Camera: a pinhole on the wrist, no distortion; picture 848 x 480 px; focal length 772.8 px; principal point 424.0 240.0 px. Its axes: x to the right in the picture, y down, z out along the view. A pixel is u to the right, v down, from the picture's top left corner.
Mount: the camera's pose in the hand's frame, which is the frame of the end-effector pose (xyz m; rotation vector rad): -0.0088 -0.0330 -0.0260 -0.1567 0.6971 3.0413
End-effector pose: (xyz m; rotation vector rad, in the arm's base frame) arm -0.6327 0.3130 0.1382 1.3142 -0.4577 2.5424
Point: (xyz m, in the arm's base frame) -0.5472 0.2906 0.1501
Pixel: 572.6 438.4
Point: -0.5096 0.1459 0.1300
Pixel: 626.6 69.6
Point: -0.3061 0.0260 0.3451
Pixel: 386.0 362.9
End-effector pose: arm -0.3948 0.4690 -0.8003 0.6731 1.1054 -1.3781
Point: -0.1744 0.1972 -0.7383
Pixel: 284.5 181.4
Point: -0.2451 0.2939 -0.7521
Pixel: 306.2 159.3
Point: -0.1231 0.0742 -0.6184
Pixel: 390.4 296.8
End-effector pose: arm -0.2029 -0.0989 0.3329 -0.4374 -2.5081 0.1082
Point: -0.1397 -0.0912 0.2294
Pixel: outside the picture
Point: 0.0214 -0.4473 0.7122
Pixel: behind the camera
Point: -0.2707 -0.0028 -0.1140
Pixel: 585.4 290.0
